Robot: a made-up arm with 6 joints. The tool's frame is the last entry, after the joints.
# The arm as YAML. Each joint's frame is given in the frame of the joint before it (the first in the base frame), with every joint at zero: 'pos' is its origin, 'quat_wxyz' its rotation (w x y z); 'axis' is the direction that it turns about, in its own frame. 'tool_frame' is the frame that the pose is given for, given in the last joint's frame.
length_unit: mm
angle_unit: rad
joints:
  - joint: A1
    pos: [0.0, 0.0, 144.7]
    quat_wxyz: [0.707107, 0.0, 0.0, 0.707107]
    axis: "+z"
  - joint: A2
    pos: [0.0, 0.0, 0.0]
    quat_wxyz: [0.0, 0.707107, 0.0, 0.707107]
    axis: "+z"
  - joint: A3
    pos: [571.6, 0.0, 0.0]
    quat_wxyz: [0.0, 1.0, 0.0, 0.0]
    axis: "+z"
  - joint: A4
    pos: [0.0, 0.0, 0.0]
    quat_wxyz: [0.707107, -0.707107, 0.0, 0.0]
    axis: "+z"
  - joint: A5
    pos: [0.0, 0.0, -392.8]
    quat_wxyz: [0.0, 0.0, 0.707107, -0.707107]
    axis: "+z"
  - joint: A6
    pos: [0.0, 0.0, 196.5]
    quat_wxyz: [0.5, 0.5, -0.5, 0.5]
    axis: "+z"
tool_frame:
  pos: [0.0, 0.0, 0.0]
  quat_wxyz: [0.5, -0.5, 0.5, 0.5]
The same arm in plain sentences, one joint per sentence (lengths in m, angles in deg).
The arm has six revolute joints in a row. What follows holds with every joint at zero, and every direction is one of the base frame's.
The first joint is mounted 0.1447 m along +z from the base frame's origin and rotates about +z.
The second joint is mounted at the same point as the first joint and rotates about +y.
The third joint is mounted 0.5716 m along +z from the second joint and rotates about -y.
The fourth joint is mounted at the same point as the third joint and rotates about -x.
The fifth joint is mounted 0.3928 m along +x from the fourth joint and rotates about -y.
The sixth joint is mounted 0.1965 m along -y from the fifth joint and rotates about -x.
The tool frame, which is the frame that the pose is given for, is mounted at the same point as the sixth joint; its axes are parallel to the base frame's.

